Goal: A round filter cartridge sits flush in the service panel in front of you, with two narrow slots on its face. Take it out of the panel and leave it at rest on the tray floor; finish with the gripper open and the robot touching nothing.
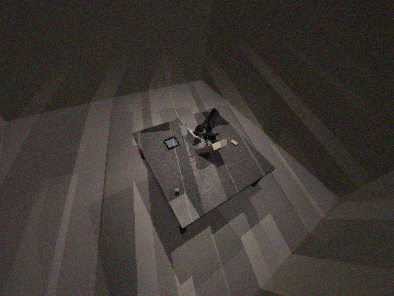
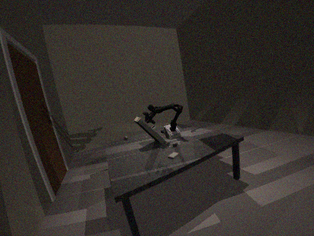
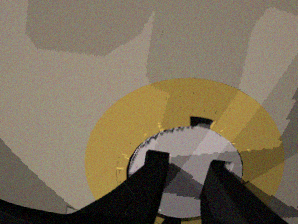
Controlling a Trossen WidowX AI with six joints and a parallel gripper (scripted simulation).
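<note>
Right now the round grey filter cartridge is 1 cm ahead of my gripper tip and 1 cm below it. From my gripper tip the other things lie so: pale block: 11 cm behind, 44 cm to the left, 26 cm below; then tray: 40 cm behind, 32 cm to the right, 26 cm below.
</note>
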